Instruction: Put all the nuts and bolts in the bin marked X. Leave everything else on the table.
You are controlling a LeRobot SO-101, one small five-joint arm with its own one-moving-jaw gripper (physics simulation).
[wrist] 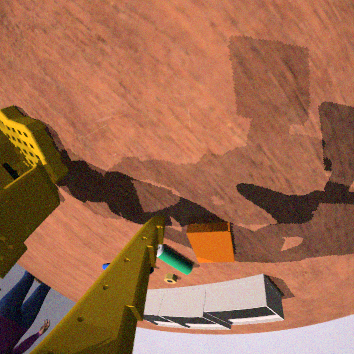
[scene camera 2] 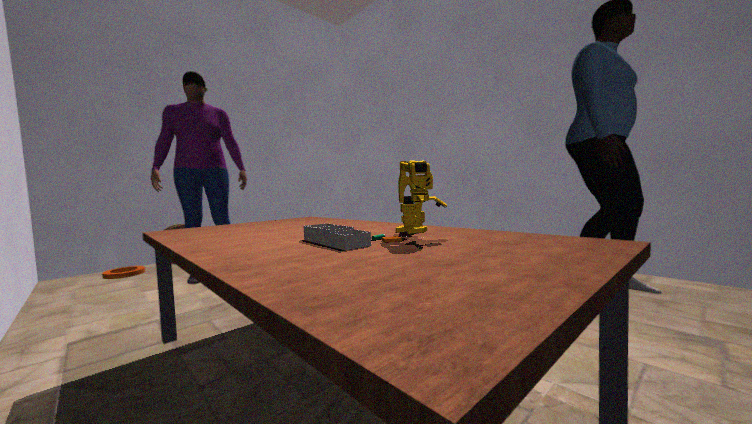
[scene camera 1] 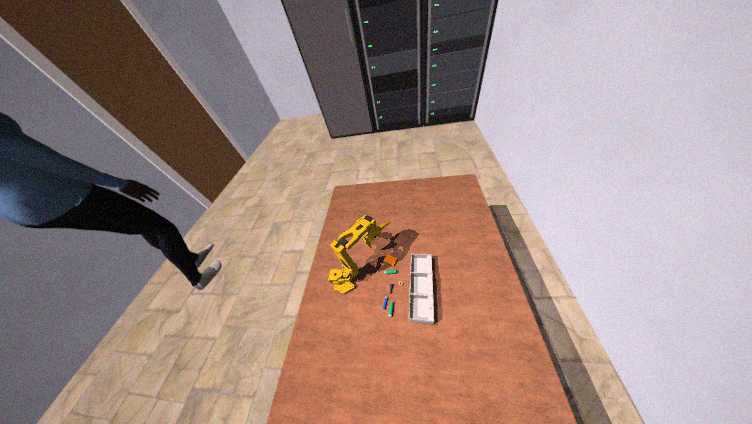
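Seen in the pictures: hand, its tool point: [wrist: 163,226] [scene camera 2: 418,219] [scene camera 1: 370,247]; arm's base, origin of its link: [wrist: 44,169] [scene camera 2: 407,232] [scene camera 1: 350,280].
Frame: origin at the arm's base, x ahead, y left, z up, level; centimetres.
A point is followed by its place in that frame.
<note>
A small brass nut [scene camera 1: 400,283] @(x 21.4, y -1.4, z 0.8 cm) [wrist: 170,278] @(x 21.0, y -0.8, z 0.8 cm) lies on the table near the long side of the bin tray. A black bolt [scene camera 1: 391,288] @(x 17.8, y -3.5, z 0.9 cm) lies to its left in scene camera 1; in the wrist view it is mostly hidden behind the jaw. The grey-white tray [scene camera 1: 422,320] @(x 28.9, y -15.2, z 3.4 cm) [scene camera 2: 337,239] @(x 34.3, y 5.6, z 2.4 cm) [wrist: 236,295] @(x 26.0, y 6.6, z 2.3 cm) has three compartments in a row; no X mark is readable. My gripper [scene camera 1: 378,234] is open and empty, raised above the table, beyond the orange block from the nut and bolt. In the wrist view one notched jaw [wrist: 107,285] shows.
An orange block [scene camera 1: 390,260] @(x 17.2, y 8.6, z 1.0 cm) [scene camera 2: 391,239] @(x 18.5, y 10.4, z 0.8 cm) [wrist: 215,245] @(x 16.9, y 9.7, z 1.0 cm) lies nearest the gripper. A green cylinder [scene camera 1: 390,272] @(x 17.3, y 3.1, z 1.2 cm) [scene camera 2: 378,237] @(x 18.0, y 4.2, z 0.7 cm) [wrist: 175,259] @(x 17.1, y 4.2, z 1.0 cm) lies between it and the bolt. A blue cylinder [scene camera 1: 384,302] @(x 15.2, y -8.8, z 1.0 cm) [wrist: 106,266] @(x 14.8, y -9.8, z 0.8 cm) and a second green cylinder [scene camera 1: 390,308] @(x 17.5, y -11.0, z 1.4 cm) lie past the bolt.
</note>
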